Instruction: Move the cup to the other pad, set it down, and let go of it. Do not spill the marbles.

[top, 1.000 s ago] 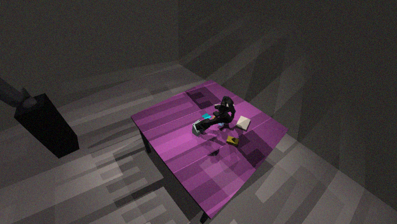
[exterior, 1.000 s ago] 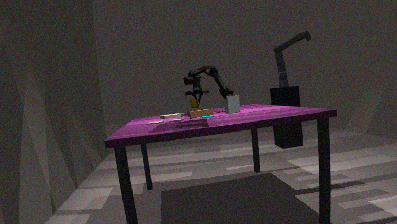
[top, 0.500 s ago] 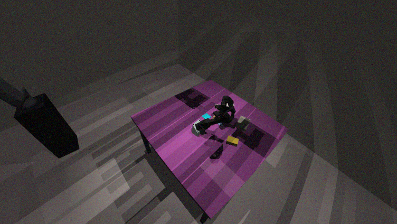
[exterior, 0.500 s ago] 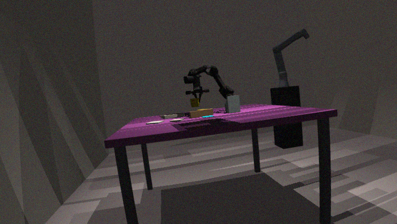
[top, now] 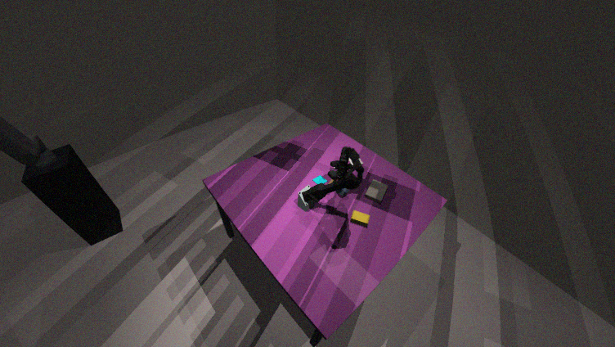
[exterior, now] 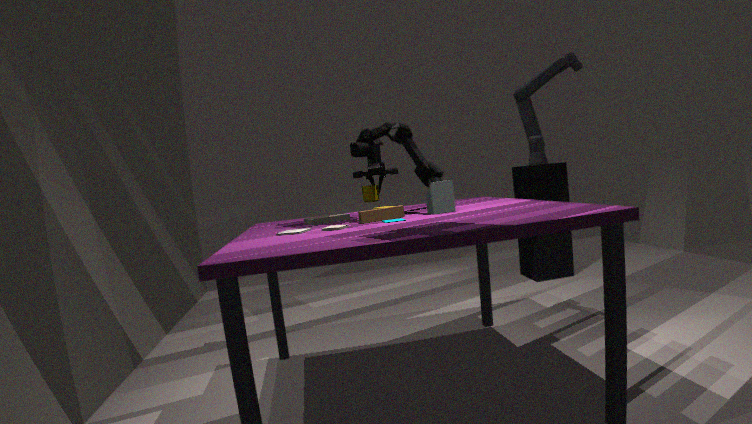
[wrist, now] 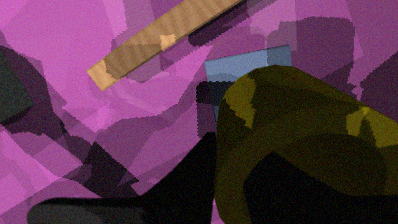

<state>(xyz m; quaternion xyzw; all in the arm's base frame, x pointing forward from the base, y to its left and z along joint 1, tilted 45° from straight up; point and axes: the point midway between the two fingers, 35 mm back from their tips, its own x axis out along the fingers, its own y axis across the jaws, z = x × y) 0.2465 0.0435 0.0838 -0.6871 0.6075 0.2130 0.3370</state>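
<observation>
The wooden block lies 90 mm below my gripper tip and 70 mm to the left of it. Round my gripper tip: yellow cup 20 mm ahead; then blue pad 120 mm below, 30 mm ahead, 20 mm to the right.
</observation>
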